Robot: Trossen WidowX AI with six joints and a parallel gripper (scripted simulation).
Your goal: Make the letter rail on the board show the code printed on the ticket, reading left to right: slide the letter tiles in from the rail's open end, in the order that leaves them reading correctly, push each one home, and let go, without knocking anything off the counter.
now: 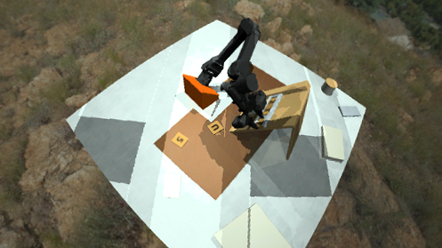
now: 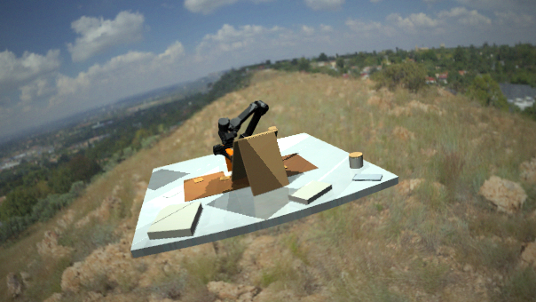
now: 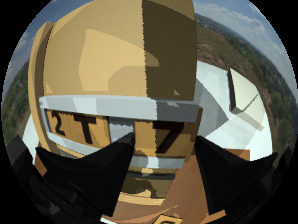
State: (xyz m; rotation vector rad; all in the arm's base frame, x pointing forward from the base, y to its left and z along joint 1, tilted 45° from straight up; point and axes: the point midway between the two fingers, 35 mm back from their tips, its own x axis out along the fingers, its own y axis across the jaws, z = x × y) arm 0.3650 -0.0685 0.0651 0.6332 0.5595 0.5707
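My gripper tip is 9 cm past the ticket, 10 cm to the right of it and 8 cm above it. Round my gripper tip: cream block 30 cm ahead, 32 cm to the left, 15 cm below; brown mat 18 cm behind, 3 cm to the left, 16 cm below; pale card 6 cm behind, 42 cm to the right, 16 cm below.
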